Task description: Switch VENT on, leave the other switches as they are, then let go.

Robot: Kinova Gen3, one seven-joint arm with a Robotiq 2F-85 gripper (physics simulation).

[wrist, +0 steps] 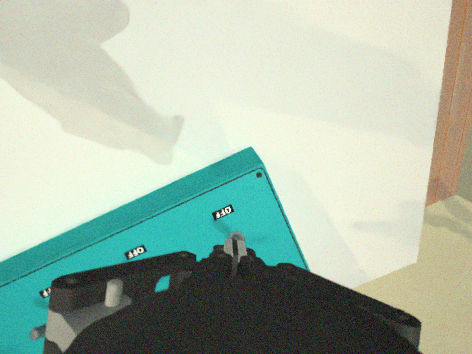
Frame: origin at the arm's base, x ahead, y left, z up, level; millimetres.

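Where they show: gripper, fingertip midpoint: [232, 253].
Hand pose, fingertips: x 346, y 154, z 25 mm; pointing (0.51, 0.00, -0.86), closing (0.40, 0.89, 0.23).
Each offset is from my fingertips to the top centre of the thing. "spot": to the spot under its first point. Level surfaces: height alone.
A teal switch panel {dz -119 mm} [180, 220] lies across the lower left and middle of the wrist view. Three OFF labels show on it, near its upper edge, upside down; the leftmost is partly covered. My gripper [232, 253] is shut and empty, with its tips over the panel below the rightmost OFF label {spot: dx +50, dy -5, dz -114 mm} [223, 212]. A grey rounded end {spot: dx +80, dy +1, dz -100 mm} [237, 235], apparently a switch lever, shows right at the fingertips; whether they touch cannot be told. Another grey lever {dx +91, dy -243, dz -61 mm} [37, 332] shows at the lower left. The name VENT does not show, and the gripper hides the lower part of the panel.
A white table top {dz -187 mm} [320, 100] lies around the panel, with shadows of the arm on it. A screw {dx +22, dy +51, dz -122 mm} [259, 175] marks the panel's near corner. Beyond the table's right edge are a brown wooden surface [447, 100] and a beige floor [445, 260].
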